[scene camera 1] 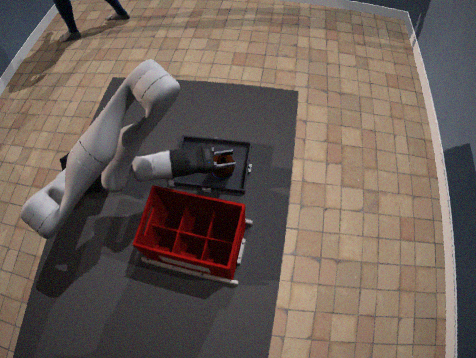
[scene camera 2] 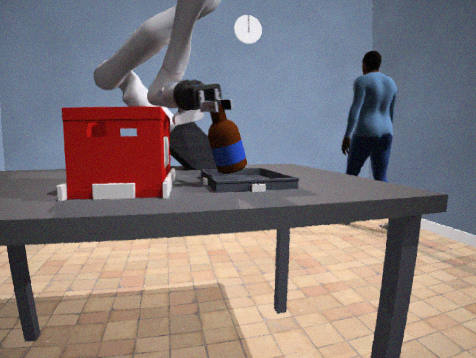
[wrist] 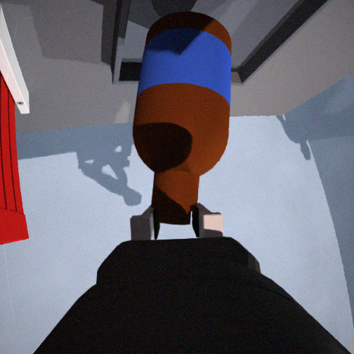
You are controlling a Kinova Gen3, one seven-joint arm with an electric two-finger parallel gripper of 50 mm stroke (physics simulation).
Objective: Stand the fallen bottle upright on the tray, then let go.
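Frame: origin at the arm's base, x ahead, y left, z up, level; metres.
Seen in the pictures: gripper, fingertip midpoint: (scene camera 1: 233, 157) (scene camera 2: 224, 105); arm's base, origin of the base link: (scene camera 2: 170, 129).
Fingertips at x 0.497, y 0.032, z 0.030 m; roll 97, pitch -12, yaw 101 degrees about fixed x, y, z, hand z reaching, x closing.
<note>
Pixels of each thing's top centre, then the offset from my fingertips to it. "spot": a spot on its surface instead. Level surfaces: height alone.
- brown bottle with a blue label, middle of its top: (scene camera 2: 224, 104) (scene camera 1: 220, 152) dz +0.007, dx -0.038, dy +0.015 m
- black tray, surface spot: (scene camera 2: 280, 185) spot: dz -0.176, dx +0.049, dy +0.115 m
- red crate with compartments, middle of its top: (scene camera 2: 126, 113) (scene camera 1: 188, 225) dz -0.010, dx -0.124, dy -0.201 m
- table, its level: dz -0.185 m
The brown bottle with a blue label (scene camera 1: 223, 171) (scene camera 2: 229, 150) (wrist: 184, 102) hangs neck up, tilted, its base leaning to the right in the second scene view. My gripper (scene camera 1: 233, 157) (scene camera 2: 219, 105) (wrist: 175, 215) is shut on the bottle's neck. The black tray (scene camera 1: 247, 170) (scene camera 2: 280, 185) (wrist: 282, 42) lies flat on the table under the bottle. The base is low over the tray, inside its outline in the first scene view. Whether the base touches the tray floor is hard to tell.
A red crate with compartments (scene camera 1: 225, 269) (scene camera 2: 115, 162) (wrist: 7, 150) stands beside the tray, with white blocks (scene camera 2: 113, 191) at its foot. Small white blocks (scene camera 1: 250, 168) (scene camera 2: 258, 188) sit at the tray's outer edges. A person (scene camera 1: 67, 20) (scene camera 2: 372, 107) stands beyond the table (scene camera 2: 350, 197).
</note>
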